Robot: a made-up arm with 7 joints. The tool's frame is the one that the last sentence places.
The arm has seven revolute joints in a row. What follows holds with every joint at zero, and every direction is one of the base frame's.
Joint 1 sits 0.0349 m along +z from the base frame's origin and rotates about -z.
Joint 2 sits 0.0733 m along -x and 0.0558 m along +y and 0.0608 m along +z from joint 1 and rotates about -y.
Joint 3 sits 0.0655 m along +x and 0.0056 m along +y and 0.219 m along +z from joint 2 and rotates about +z.
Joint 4 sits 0.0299 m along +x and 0.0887 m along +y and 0.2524 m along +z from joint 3 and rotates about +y.
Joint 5 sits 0.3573 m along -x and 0.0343 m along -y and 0.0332 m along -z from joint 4 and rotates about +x.
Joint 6 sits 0.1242 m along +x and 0.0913 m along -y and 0.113 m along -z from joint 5 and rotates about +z.
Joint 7 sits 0.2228 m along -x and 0.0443 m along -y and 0.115 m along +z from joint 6 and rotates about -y.
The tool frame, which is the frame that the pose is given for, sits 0.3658 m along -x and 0.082 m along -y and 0.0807 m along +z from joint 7; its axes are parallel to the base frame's.
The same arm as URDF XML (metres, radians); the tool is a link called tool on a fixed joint. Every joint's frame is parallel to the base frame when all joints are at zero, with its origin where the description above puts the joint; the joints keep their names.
<robot name="arm">
<link name="base_link"/>
<link name="link1"/>
<link name="link2"/>
<link name="link3"/>
<link name="link4"/>
<link name="link5"/>
<link name="link6"/>
<link name="link7"/>
<link name="tool"/>
<joint name="joint 1" type="continuous"><parent link="base_link"/><child link="link1"/><origin xyz="0 0 0.0349" rpy="0 0 0"/><axis xyz="0 0 -1"/></joint>
<joint name="joint 2" type="continuous"><parent link="link1"/><child link="link2"/><origin xyz="-0.0733 0.0558 0.0608" rpy="0 0 0"/><axis xyz="0 -1 0"/></joint>
<joint name="joint 3" type="continuous"><parent link="link2"/><child link="link3"/><origin xyz="0.0655 0.0056 0.219" rpy="0 0 0"/><axis xyz="0 0 1"/></joint>
<joint name="joint 4" type="continuous"><parent link="link3"/><child link="link4"/><origin xyz="0.0299 0.0887 0.2524" rpy="0 0 0"/><axis xyz="0 1 0"/></joint>
<joint name="joint 5" type="continuous"><parent link="link4"/><child link="link5"/><origin xyz="-0.3573 -0.0343 -0.0332" rpy="0 0 0"/><axis xyz="1 0 0"/></joint>
<joint name="joint 6" type="continuous"><parent link="link5"/><child link="link6"/><origin xyz="0.1242 -0.0913 -0.113" rpy="0 0 0"/><axis xyz="0 0 1"/></joint>
<joint name="joint 7" type="continuous"><parent link="link6"/><child link="link7"/><origin xyz="-0.2228 -0.0443 0.115" rpy="0 0 0"/><axis xyz="0 -1 0"/></joint>
<joint name="tool_joint" type="fixed"><parent link="link7"/><child link="tool"/><origin xyz="-0.3658 -0.082 0.0807" rpy="0 0 0"/></joint>
</robot>

